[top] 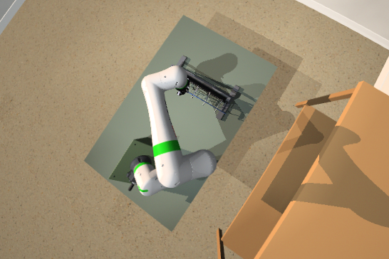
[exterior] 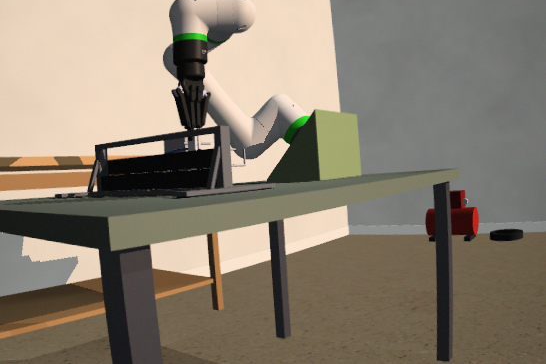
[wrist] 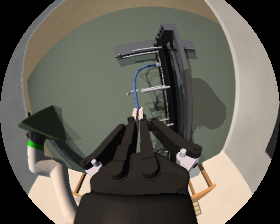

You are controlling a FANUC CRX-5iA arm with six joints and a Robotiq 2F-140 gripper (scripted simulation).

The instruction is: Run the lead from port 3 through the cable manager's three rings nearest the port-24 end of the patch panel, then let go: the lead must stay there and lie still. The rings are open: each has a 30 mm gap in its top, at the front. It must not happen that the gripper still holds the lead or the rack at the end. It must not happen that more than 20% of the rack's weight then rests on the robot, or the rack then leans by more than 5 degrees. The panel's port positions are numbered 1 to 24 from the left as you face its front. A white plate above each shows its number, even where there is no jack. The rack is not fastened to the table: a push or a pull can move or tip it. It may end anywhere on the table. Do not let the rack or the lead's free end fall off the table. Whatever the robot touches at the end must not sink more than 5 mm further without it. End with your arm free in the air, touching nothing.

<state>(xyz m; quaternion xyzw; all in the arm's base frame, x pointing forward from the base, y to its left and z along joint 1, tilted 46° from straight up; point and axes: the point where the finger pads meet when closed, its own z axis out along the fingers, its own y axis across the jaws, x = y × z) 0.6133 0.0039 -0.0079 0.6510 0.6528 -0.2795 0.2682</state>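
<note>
Right now my hand is 10 cm short of the dark rack, 6 cm above it and 5 cm to the left of it.
</note>
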